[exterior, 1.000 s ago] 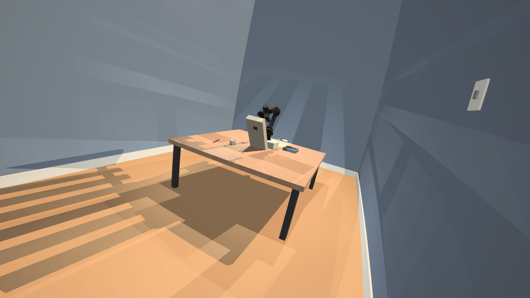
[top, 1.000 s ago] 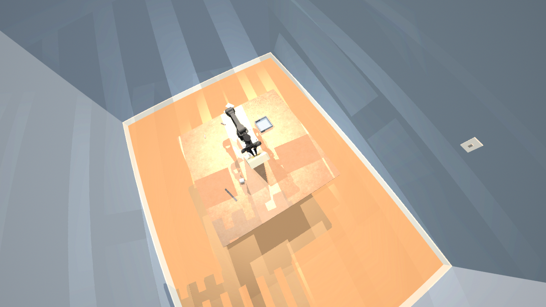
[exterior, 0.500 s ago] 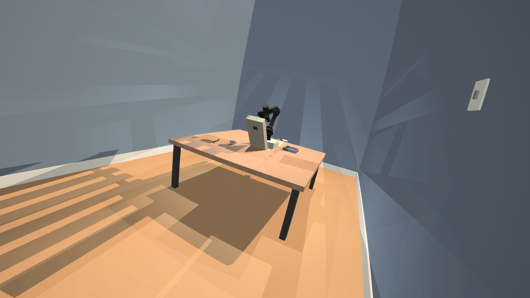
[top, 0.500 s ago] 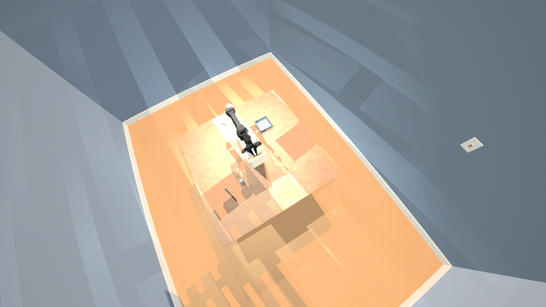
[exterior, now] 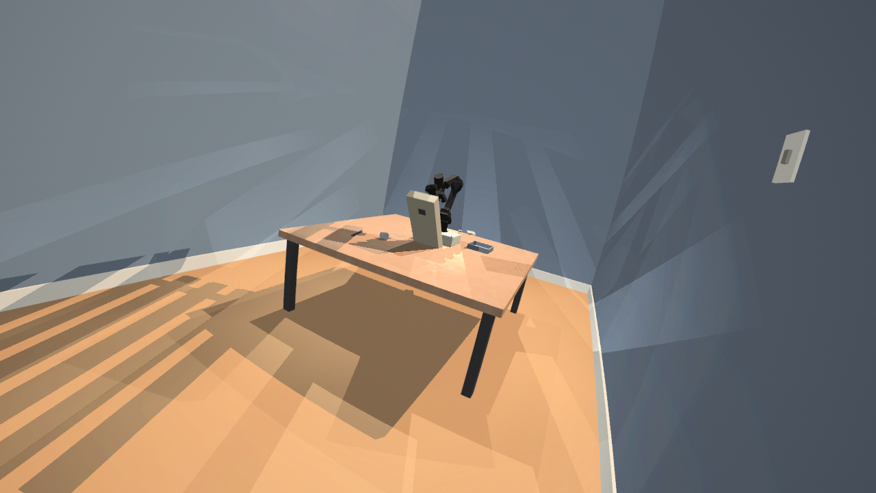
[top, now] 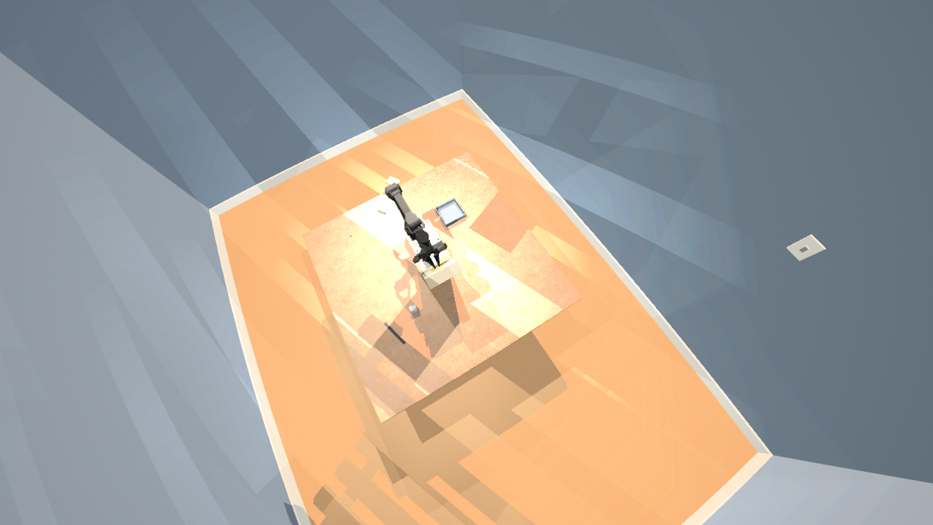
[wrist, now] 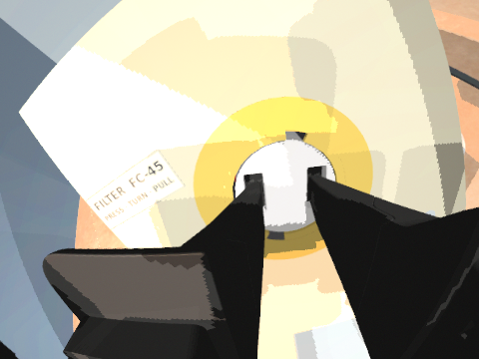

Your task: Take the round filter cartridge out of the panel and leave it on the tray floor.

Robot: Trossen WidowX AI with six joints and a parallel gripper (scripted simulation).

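My gripper tip is now 10 mm short of the filter cartridge and 10 mm above it. Also, from my gripper tip: grey tray (390 mm behind, 300 mm to the left, 240 mm below); service panel (80 mm below, 30 mm behind).
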